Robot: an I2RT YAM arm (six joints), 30 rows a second.
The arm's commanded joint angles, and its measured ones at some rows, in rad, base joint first. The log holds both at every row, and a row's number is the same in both.
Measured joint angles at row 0:
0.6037 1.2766 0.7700 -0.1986 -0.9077 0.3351
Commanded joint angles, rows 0 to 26:
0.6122 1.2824 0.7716 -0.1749 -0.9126 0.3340
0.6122 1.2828 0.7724 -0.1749 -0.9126 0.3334
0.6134 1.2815 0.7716 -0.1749 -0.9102 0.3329
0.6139 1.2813 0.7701 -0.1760 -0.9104 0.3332
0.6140 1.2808 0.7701 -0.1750 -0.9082 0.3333
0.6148 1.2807 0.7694 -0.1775 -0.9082 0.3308
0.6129 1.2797 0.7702 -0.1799 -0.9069 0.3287
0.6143 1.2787 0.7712 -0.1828 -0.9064 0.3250
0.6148 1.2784 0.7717 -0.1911 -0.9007 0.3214
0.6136 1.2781 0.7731 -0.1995 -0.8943 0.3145
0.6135 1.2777 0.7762 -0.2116 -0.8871 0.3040
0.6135 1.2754 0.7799 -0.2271 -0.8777 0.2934
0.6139 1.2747 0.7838 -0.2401 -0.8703 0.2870
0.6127 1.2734 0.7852 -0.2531 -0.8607 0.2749
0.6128 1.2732 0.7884 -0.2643 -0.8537 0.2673
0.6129 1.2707 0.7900 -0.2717 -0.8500 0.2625
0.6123 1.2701 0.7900 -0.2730 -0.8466 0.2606
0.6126 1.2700 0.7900 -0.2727 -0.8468 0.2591
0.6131 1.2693 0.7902 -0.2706 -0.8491 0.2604
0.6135 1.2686 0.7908 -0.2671 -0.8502 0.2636
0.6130 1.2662 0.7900 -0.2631 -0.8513 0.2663
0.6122 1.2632 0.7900 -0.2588 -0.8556 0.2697
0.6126 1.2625 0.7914 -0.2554 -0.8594 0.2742
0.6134 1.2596 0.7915 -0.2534 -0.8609 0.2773
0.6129 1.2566 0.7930 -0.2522 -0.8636 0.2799
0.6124 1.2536 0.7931 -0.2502 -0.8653 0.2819
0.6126 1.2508 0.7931 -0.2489 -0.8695 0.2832
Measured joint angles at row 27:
0.6094 1.2732 0.7731 -0.2207 -0.8749 0.2955
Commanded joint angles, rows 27 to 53:
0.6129 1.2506 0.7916 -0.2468 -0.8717 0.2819
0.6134 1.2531 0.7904 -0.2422 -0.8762 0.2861
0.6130 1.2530 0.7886 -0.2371 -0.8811 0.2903
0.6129 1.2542 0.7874 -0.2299 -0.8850 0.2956
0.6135 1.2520 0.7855 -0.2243 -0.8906 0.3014
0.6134 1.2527 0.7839 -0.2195 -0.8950 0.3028
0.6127 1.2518 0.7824 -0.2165 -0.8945 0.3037
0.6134 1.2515 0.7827 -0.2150 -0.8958 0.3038
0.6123 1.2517 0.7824 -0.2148 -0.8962 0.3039
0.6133 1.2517 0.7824 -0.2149 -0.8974 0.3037
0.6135 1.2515 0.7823 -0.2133 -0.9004 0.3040
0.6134 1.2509 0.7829 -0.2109 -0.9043 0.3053
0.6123 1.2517 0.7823 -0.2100 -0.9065 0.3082
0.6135 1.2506 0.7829 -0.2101 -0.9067 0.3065
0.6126 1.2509 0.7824 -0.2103 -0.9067 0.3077
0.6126 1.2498 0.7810 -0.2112 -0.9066 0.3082
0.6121 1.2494 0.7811 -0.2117 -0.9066 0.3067
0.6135 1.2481 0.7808 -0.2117 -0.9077 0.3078
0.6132 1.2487 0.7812 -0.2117 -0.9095 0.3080
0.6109 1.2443 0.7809 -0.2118 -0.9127 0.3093
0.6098 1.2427 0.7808 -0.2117 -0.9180 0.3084
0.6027 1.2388 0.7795 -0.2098 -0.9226 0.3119
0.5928 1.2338 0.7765 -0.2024 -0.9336 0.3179
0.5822 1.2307 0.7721 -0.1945 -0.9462 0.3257
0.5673 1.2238 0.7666 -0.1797 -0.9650 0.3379
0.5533 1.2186 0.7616 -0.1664 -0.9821 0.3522
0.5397 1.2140 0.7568 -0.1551 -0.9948 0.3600
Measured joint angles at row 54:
0.5766 1.2541 0.7662 -0.2077 -0.9276 0.3340
